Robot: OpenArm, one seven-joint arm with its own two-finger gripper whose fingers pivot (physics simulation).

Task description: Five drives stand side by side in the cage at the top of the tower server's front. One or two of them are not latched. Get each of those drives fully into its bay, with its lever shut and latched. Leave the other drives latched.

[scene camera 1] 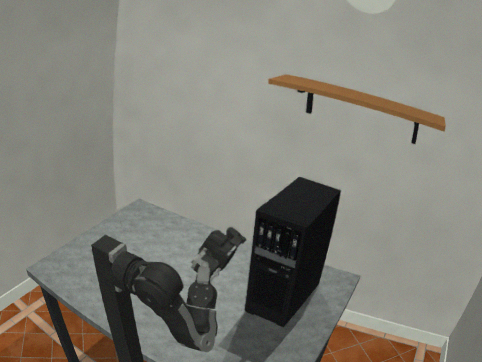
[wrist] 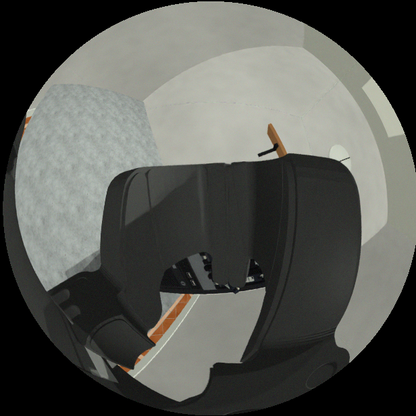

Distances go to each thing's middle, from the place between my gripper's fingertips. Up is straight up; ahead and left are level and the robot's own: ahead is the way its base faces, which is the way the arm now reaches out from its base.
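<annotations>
There's the black tower server [scene camera 1: 275,291], and it's 28 cm ahead of my hand, 10 cm to the right of it and 21 cm below it.
</annotations>
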